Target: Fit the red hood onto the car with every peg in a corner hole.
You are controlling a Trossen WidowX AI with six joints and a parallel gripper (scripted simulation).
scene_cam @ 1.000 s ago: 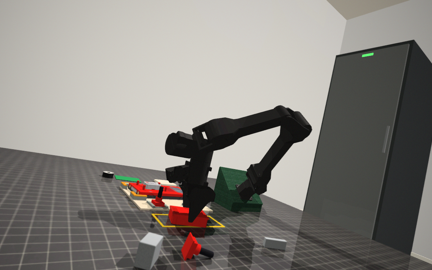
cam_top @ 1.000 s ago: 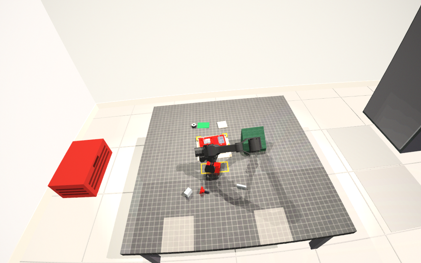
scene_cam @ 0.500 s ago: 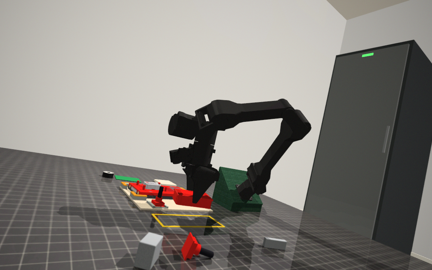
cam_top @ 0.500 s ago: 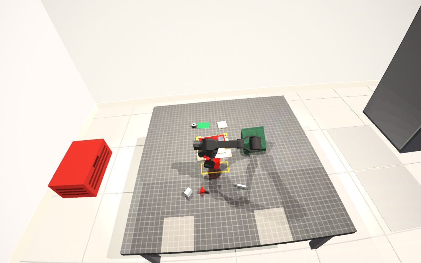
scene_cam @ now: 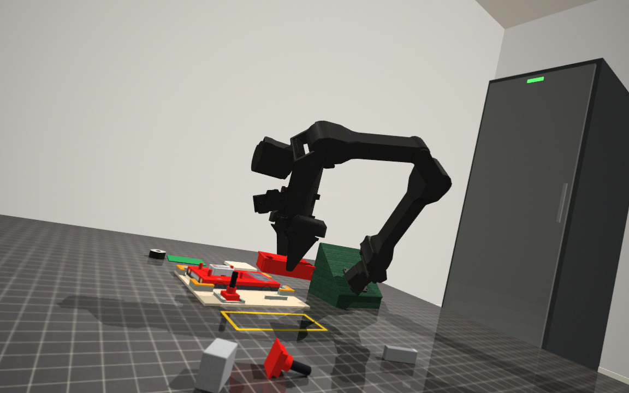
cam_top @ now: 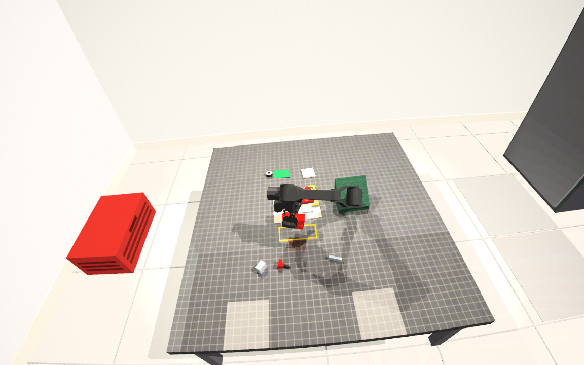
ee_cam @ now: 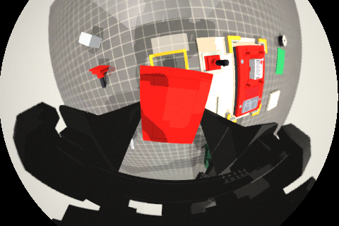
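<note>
The grey engine block is 22 cm to the right of my gripper tip, 8 cm below it and 2 cm ahead of it. Round my gripper tip: cream jig (21 cm to the right, 9 cm below, 1 cm behind); then small grey bar (17 cm to the left, 17 cm behind, 9 cm below); then red hood (1 cm above).
</note>
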